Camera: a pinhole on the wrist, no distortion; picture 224 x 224 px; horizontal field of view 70.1 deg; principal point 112.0 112.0 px. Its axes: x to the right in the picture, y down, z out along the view. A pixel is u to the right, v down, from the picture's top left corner.
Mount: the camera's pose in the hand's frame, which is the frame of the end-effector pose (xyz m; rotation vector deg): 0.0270 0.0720 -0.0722 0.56 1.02 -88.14
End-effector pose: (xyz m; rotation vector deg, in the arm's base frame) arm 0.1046 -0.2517 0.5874 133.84 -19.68 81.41
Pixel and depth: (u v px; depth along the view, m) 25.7 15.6 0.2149
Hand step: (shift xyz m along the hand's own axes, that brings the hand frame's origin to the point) -0.1053 0.1801 0.1454
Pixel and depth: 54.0 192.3 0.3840
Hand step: 0.2176 0.2109 0.3133
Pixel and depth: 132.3 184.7 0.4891
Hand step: 0.2543 0.0085 0.4146
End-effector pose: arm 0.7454 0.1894 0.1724 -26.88 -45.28 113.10
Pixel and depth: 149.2 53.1 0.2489
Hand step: -0.0615 0.0067 0.1761
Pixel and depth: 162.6 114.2 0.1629
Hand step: 0.0318 0.0176 0.0897
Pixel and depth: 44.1 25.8 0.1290
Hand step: -0.0437 0.1223 0.0581
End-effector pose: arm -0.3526 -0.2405 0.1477 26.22 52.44 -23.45
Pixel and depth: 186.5 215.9 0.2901
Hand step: 0.2216 -0.0622 0.2145
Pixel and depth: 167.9 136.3 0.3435
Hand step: 0.0850 -0.0525 0.2689
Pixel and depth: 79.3 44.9 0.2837
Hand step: -0.0925 0.1212 0.2131
